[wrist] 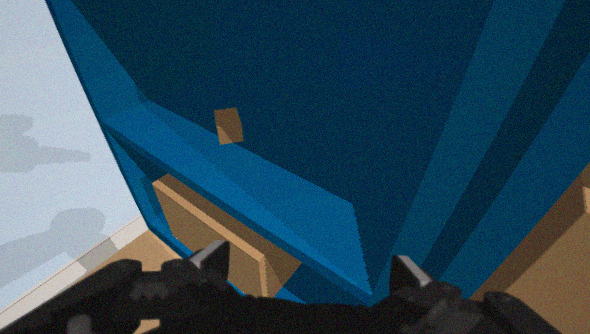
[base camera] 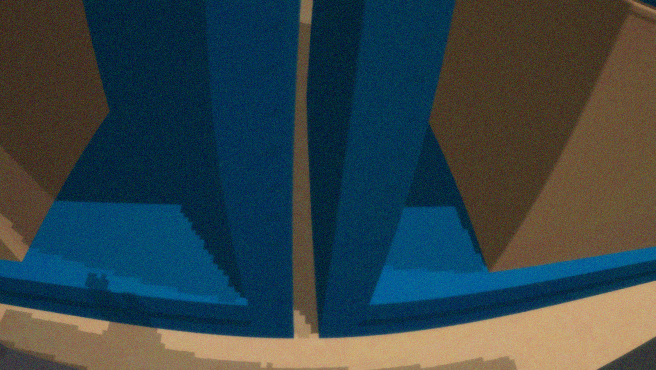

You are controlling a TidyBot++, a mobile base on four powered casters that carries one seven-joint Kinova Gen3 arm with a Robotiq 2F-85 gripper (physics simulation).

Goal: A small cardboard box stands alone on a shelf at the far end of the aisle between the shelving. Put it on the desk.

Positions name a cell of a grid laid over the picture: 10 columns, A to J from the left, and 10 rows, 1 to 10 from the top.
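You'd find the gripper in the wrist view (F8), and there's a brown cardboard box in the wrist view (D4) too. As for the base camera view, the gripper is out of frame there, and the box is out of frame in the base camera view as well.
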